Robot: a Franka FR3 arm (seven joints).
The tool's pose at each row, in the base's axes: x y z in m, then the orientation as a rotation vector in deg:
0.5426 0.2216 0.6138 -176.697 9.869 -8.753
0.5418 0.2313 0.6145 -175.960 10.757 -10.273
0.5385 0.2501 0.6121 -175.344 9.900 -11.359
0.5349 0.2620 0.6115 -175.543 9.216 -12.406
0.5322 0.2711 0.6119 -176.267 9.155 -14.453
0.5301 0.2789 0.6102 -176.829 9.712 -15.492
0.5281 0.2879 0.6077 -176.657 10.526 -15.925
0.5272 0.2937 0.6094 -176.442 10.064 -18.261
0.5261 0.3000 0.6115 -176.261 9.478 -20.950
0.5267 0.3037 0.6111 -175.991 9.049 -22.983
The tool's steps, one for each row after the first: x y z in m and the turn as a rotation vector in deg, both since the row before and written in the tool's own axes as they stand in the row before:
-0.0018 -0.0096 -0.0004 0.628 0.988 0.606
-0.0059 -0.0181 0.0030 0.671 0.675 -0.518
-0.0050 -0.0114 0.0009 -0.163 0.666 -0.488
-0.0036 -0.0088 -0.0003 -0.795 1.329 -0.168
-0.0032 -0.0074 0.0017 -0.666 0.680 0.267
-0.0034 -0.0086 0.0024 0.057 0.293 0.530
-0.0013 -0.0057 -0.0017 0.134 1.503 -0.317
-0.0014 -0.0062 -0.0021 0.056 1.730 -0.412
0.0001 -0.0037 0.0006 0.144 1.312 -0.286

